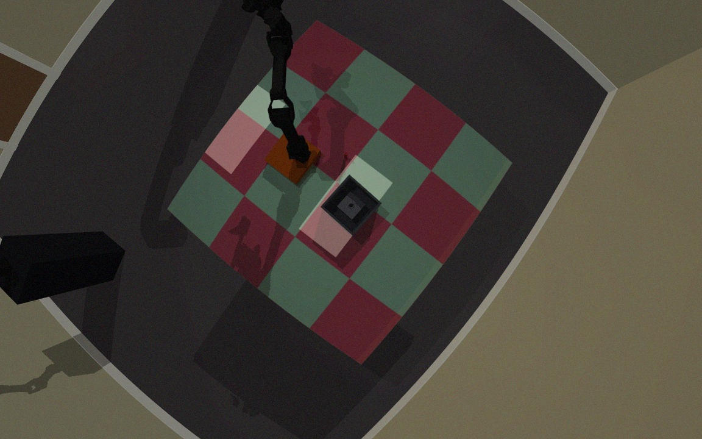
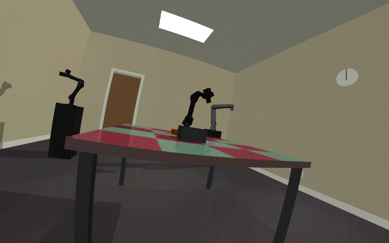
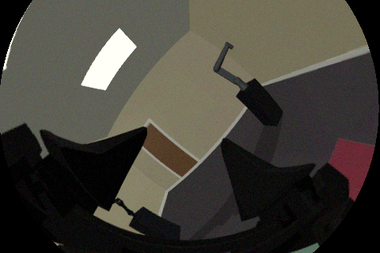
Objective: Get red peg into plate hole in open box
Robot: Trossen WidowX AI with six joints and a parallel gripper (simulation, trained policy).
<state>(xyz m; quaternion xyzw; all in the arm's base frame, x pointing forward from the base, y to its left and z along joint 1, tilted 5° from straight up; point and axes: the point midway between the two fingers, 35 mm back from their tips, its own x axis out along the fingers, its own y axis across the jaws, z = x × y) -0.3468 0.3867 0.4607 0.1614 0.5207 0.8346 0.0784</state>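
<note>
My gripper tip is 55 cm short of the red peg, 51 cm above it and 25 cm to the left of it. From my gripper tip the other things lie so: grey plate (69 cm ahead, 51 cm below, 44 cm to the right); dark box (69 cm ahead, 53 cm below, 44 cm to the right).
</note>
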